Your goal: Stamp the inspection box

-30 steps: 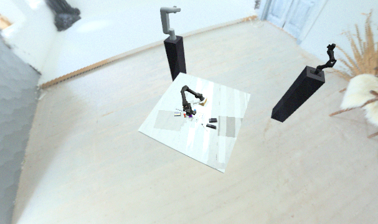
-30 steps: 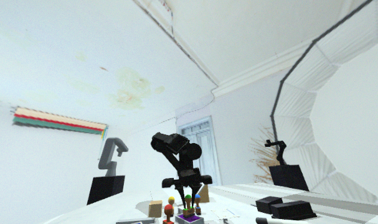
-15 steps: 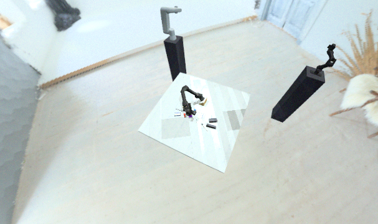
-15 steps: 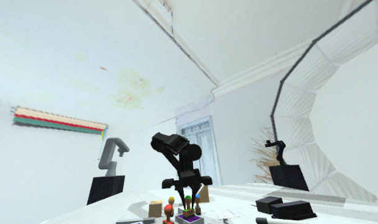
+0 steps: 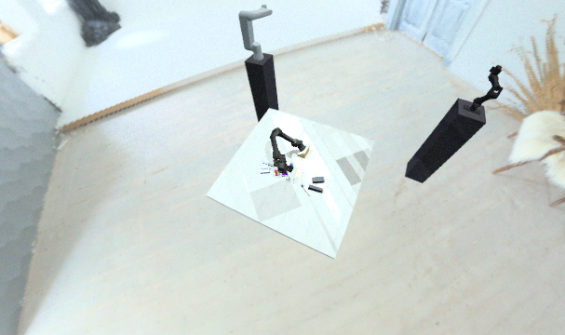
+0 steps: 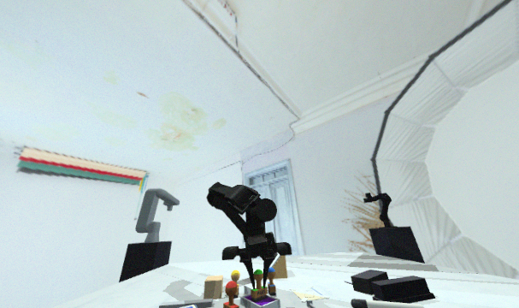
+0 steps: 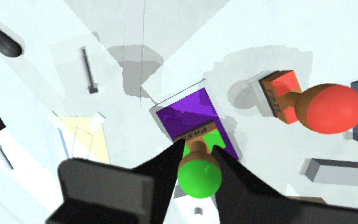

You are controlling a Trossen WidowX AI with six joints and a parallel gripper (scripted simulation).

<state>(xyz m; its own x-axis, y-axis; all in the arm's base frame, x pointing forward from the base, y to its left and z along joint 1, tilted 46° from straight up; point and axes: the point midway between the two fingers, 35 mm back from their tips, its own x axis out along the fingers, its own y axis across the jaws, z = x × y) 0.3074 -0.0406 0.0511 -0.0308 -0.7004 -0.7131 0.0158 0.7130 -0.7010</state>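
My gripper tip is now right at the green-knobbed stamp. Also, from my gripper tip: blue-knobbed stamp (80 mm behind, 40 mm to the left, 20 mm below); red-knobbed stamp (50 mm ahead, 70 mm to the right, 20 mm below); purple ink pad (30 mm below).
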